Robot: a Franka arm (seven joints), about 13 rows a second.
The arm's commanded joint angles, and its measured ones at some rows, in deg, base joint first. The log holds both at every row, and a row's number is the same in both.
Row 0, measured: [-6.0, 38.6, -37.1, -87.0, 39.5, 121.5, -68.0]
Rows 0 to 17, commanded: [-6.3, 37.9, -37.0, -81.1, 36.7, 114.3, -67.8]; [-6.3, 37.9, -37.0, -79.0, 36.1, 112.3, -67.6]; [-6.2, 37.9, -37.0, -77.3, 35.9, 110.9, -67.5]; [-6.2, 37.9, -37.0, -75.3, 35.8, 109.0, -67.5]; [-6.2, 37.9, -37.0, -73.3, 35.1, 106.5, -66.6]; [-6.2, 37.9, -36.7, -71.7, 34.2, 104.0, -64.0]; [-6.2, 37.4, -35.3, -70.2, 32.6, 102.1, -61.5]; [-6.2, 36.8, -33.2, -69.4, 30.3, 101.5, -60.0]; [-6.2, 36.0, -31.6, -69.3, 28.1, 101.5, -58.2]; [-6.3, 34.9, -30.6, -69.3, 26.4, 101.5, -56.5]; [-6.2, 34.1, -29.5, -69.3, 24.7, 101.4, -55.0]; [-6.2, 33.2, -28.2, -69.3, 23.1, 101.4, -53.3]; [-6.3, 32.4, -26.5, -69.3, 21.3, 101.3, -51.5]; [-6.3, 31.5, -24.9, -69.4, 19.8, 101.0, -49.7]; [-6.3, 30.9, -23.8, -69.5, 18.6, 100.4, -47.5]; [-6.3, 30.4, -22.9, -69.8, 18.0, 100.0, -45.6]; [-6.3, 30.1, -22.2, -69.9, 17.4, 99.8, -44.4]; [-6.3, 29.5, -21.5, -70.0, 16.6, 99.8, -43.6]
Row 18, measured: [-5.7, 31.4, -23.3, -69.2, 18.7, 100.8, -46.1]
